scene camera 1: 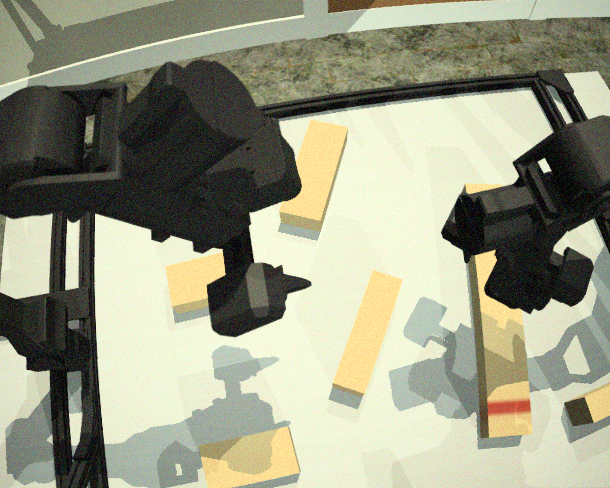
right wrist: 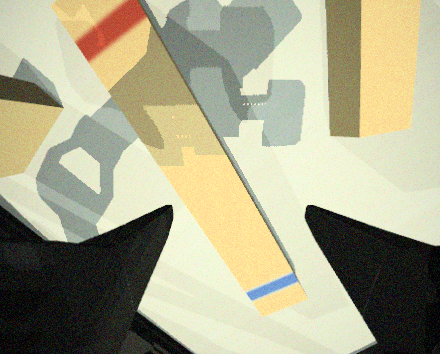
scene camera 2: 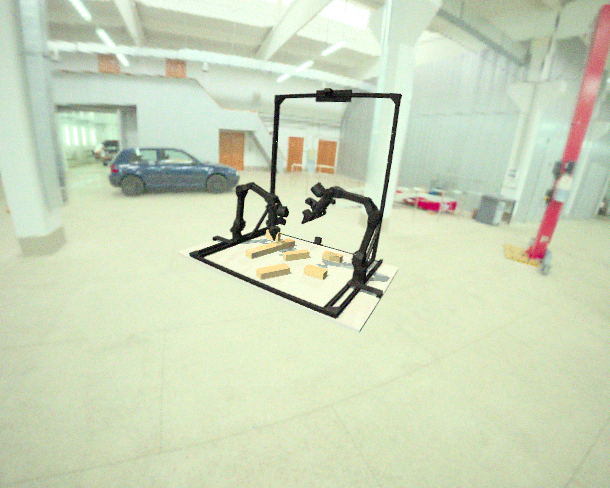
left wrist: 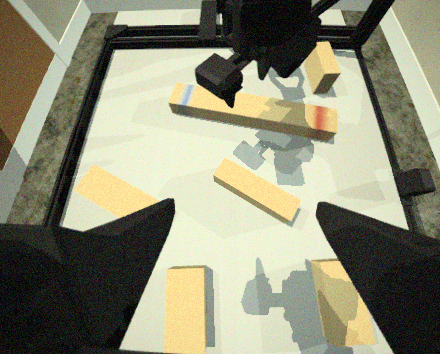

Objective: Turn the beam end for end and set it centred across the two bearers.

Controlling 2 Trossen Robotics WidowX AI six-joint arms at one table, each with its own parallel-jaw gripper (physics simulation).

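Seen in the pictures: left gripper, fingertip midpoint: (scene camera 1: 298, 239) (scene camera 2: 306, 222) (left wrist: 245, 206); right gripper, fingertip midpoint: (right wrist: 238, 211) (scene camera 2: 272, 238) (left wrist: 246, 92); left arm's base at its link origin: (scene camera 1: 70, 350) (scene camera 2: 358, 279); right arm's base at its link origin: (scene camera 2: 236, 239).
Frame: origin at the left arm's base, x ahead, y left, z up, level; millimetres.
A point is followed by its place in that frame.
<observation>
The beam (scene camera 1: 508, 424) @(x 596, y -217, z 19 mm) (scene camera 2: 269, 248) @(x 616, y 3, z 14 mm) (left wrist: 295, 117) @(x 603, y -141, z 19 mm) (right wrist: 215, 200) @(x 640, y -25, z 19 mm) is the long wooden bar, with a red band near one end and a blue band near the other. It lies flat; its red end is lower in scene camera 1. Two short blocks, one (scene camera 1: 190, 282) @(x 207, y 69, z 19 mm) (scene camera 2: 315, 272) @(x 218, y 104, z 12 mm) (left wrist: 185, 310) @(x 232, y 72, z 19 mm) and another (scene camera 1: 254, 463) @(x 259, y -194, z 19 mm) (scene camera 2: 331, 256) @(x 246, y -158, z 13 mm) (left wrist: 345, 305) @(x 245, y -185, z 19 mm), lie apart, roughly parallel; they look like the bearers. My left gripper (scene camera 1: 292, 234) @(x 363, y -1, z 245 mm) (scene camera 2: 305, 212) @(x 363, y -1, z 245 mm) (left wrist: 245, 206) @(x 363, y -1, z 245 mm) is open and empty, above the table near them. My right gripper (scene camera 1: 498, 284) @(x 614, y -26, z 78 mm) (scene camera 2: 277, 228) @(x 614, y -26, z 78 mm) (left wrist: 246, 92) @(x 614, y -26, z 78 mm) (right wrist: 238, 211) @(x 614, y -26, z 78 mm) is open above the beam.
A narrow plank (scene camera 1: 368, 333) @(x 436, y -51, z 25 mm) (scene camera 2: 296, 254) @(x 425, y -26, z 18 mm) (left wrist: 257, 190) @(x 432, y -49, z 25 mm) lies between the short blocks and the beam. A longer block (scene camera 1: 315, 173) @(x 414, y 209, z 19 mm) (scene camera 2: 273, 271) @(x 396, y 247, z 15 mm) (left wrist: 115, 192) @(x 424, y 227, z 19 mm) lies at the upper middle of scene camera 1. A dark-ended block (scene camera 1: 597, 404) @(x 723, y -228, z 44 mm) (left wrist: 320, 65) @(x 737, y -209, z 39 mm) lies beyond the beam. A black frame edges the table.
</observation>
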